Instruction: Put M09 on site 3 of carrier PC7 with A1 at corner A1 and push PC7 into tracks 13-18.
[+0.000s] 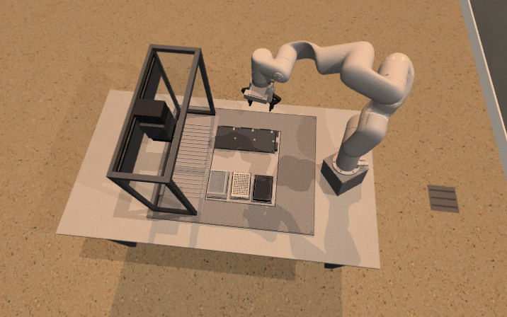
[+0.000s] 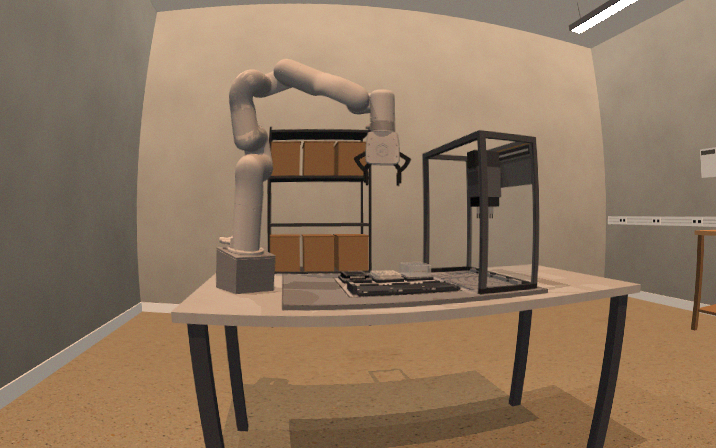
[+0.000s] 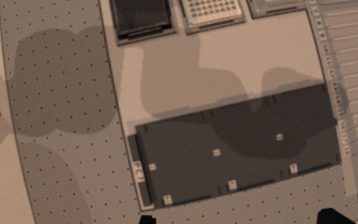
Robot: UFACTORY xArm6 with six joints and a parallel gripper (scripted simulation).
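My hand is 18 cm short of the deep-well block M09, 27 cm to the right of it and 29 cm above it. The rest, counted from my hand: dark plate carrier PC7 (7 cm ahead, 1 cm to the left, 31 cm below); white 96-well plate M06 (7 cm ahead, 27 cm to the left, 31 cm below); dark plate M60 (4 cm behind, 27 cm to the left, 31 cm below).
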